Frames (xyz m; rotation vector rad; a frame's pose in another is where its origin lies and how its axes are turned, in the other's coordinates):
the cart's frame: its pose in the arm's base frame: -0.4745 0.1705 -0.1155 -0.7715 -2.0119 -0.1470
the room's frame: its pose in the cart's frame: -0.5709 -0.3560 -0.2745 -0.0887 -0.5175 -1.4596
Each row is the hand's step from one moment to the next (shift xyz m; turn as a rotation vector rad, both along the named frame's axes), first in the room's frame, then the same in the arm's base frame.
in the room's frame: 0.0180 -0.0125 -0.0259 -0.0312 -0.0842 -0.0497
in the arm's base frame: -0.0002 -0.0315 0.0125 0.0809 -0.0619 -0.0125
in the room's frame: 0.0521 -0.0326 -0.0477 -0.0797 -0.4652 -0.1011
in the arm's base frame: -0.0116 -0.0750 0.0169 0.3112 -0.3058 -0.2064
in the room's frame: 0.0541 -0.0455 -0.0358 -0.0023 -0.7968 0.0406
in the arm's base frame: -0.0115 -0.0784 -0.0004 0.3491 -0.4909 -0.5232
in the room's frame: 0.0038 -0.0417 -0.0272 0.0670 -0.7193 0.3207
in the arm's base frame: 0.0251 -0.0429 -0.0043 0.1605 -0.3371 -0.6966
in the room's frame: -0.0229 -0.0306 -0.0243 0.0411 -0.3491 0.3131
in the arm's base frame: 0.0411 -0.0191 0.0005 0.0167 -0.0879 -0.4621
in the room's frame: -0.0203 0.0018 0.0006 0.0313 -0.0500 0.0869
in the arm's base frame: 0.0157 0.0130 0.0008 -0.0330 -0.0055 -0.0996
